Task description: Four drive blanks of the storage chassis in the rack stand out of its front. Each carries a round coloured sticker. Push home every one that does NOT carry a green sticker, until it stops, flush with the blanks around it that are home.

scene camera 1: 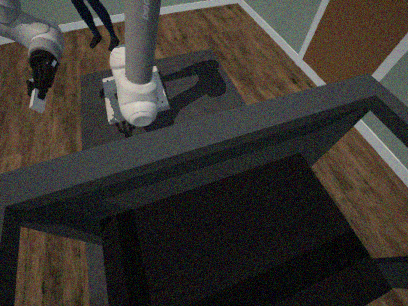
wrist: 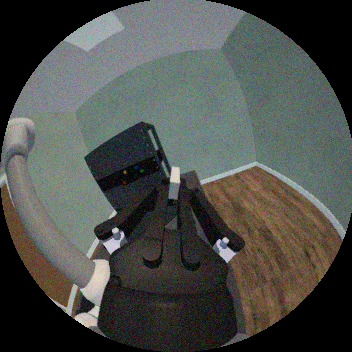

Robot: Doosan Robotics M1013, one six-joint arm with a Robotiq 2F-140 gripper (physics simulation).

Note:
The pictures show: the gripper and a rack.
The gripper shows as well in the wrist view.

